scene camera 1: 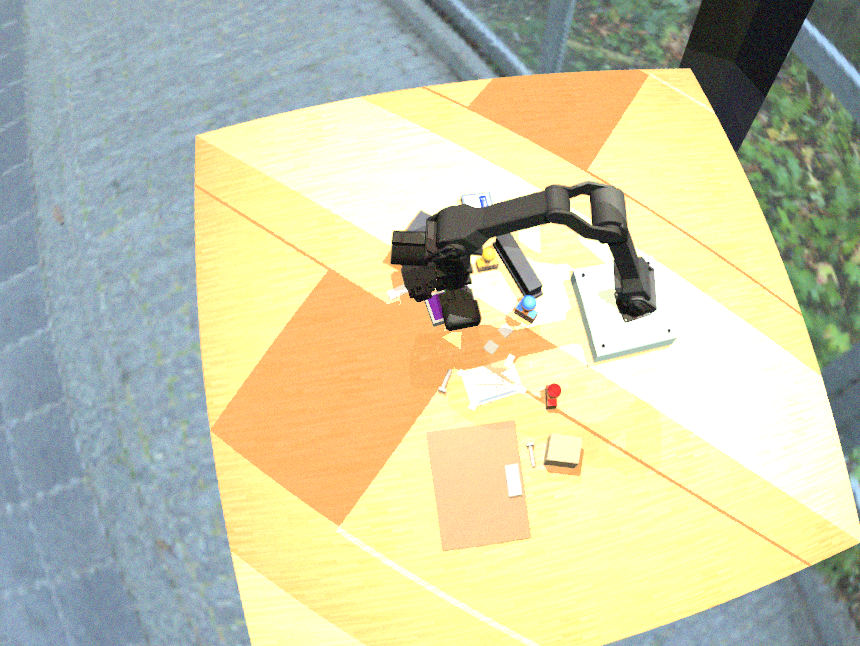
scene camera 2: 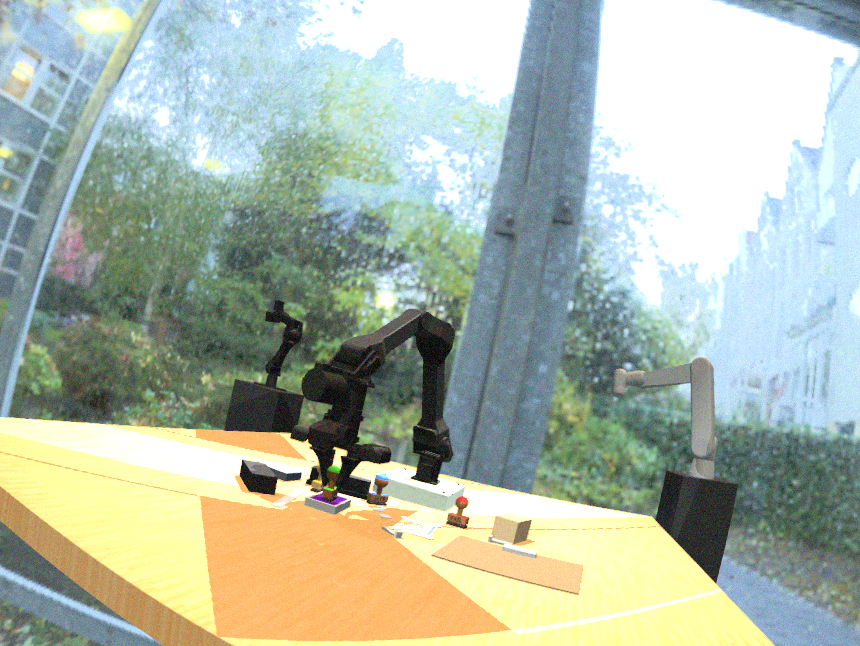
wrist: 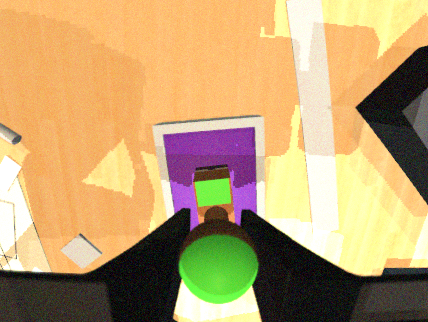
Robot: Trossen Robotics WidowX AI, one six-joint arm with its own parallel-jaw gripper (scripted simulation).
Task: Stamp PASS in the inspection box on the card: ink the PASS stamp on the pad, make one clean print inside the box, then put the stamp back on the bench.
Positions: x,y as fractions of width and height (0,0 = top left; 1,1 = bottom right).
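The gripper (scene camera 2: 0.39,0.76) appears in the wrist view as well (wrist: 0.50,0.68), and so does a green-knobbed stamp (wrist: 0.51,0.82). A tan box (scene camera 1: 0.65,0.70) is visible and can also be found in scene camera 2 (scene camera 2: 0.59,0.82), but in the wrist view the box is out of frame. The scene includes a white card (scene camera 1: 0.58,0.59), a black block (scene camera 2: 0.30,0.74) and a long black bar (scene camera 1: 0.61,0.42); the bar is out of frame in the wrist view.
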